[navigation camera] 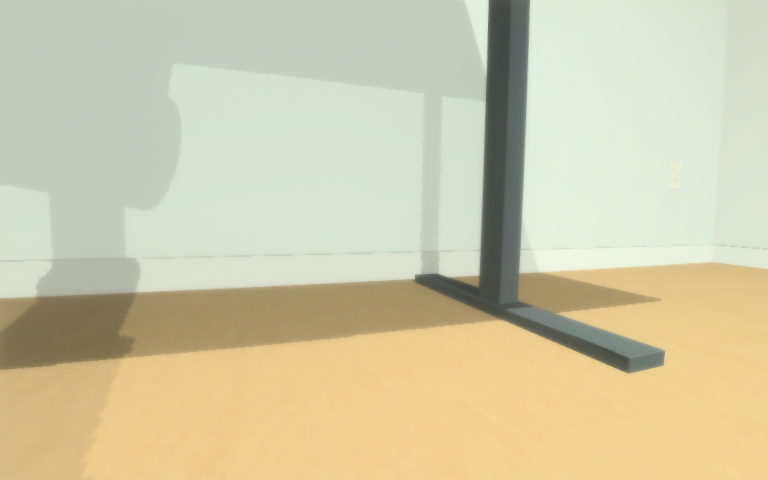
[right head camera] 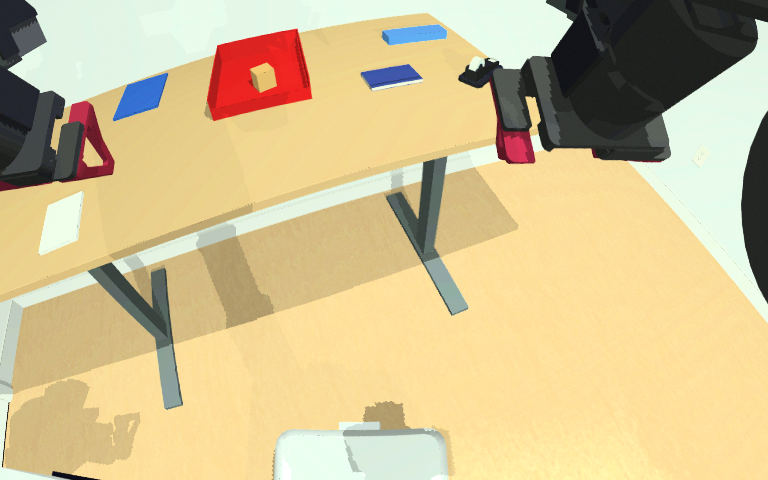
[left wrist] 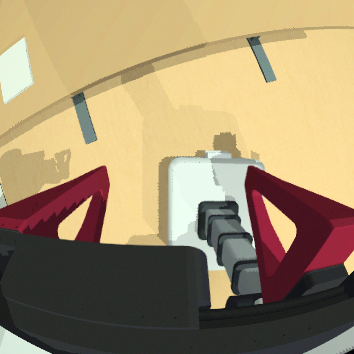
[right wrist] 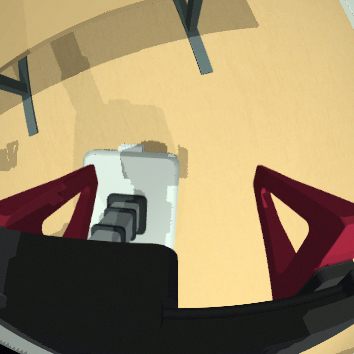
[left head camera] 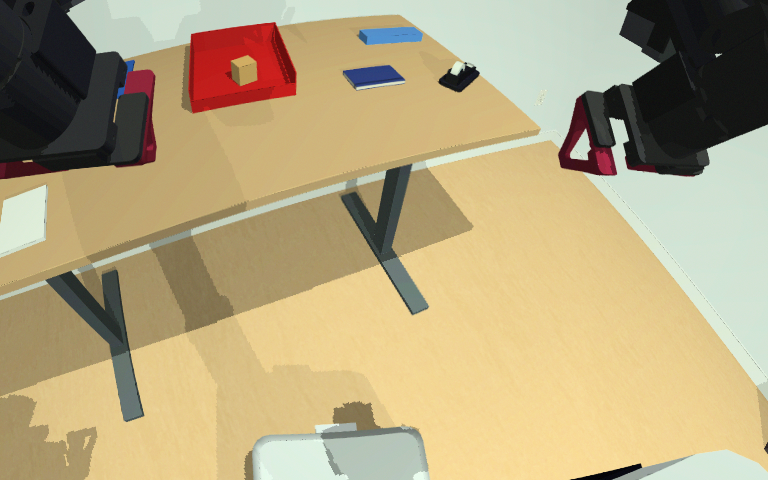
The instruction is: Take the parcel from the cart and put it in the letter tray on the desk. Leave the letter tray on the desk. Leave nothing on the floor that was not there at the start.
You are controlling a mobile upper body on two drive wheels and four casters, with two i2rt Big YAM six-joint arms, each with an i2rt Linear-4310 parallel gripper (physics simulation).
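The tan cube parcel rests inside the red letter tray, touching neither side wall. The tray stands on the wooden desk, toward its far side. My left gripper is open and empty, raised at the left of the head views, apart from tray and parcel. My right gripper is open and empty, raised at the right of those views. The cart does not show in these views.
A navy book, a light blue box and a tape dispenser are right of the tray. A blue flat item and a white one lie left. A desk leg stands ahead.
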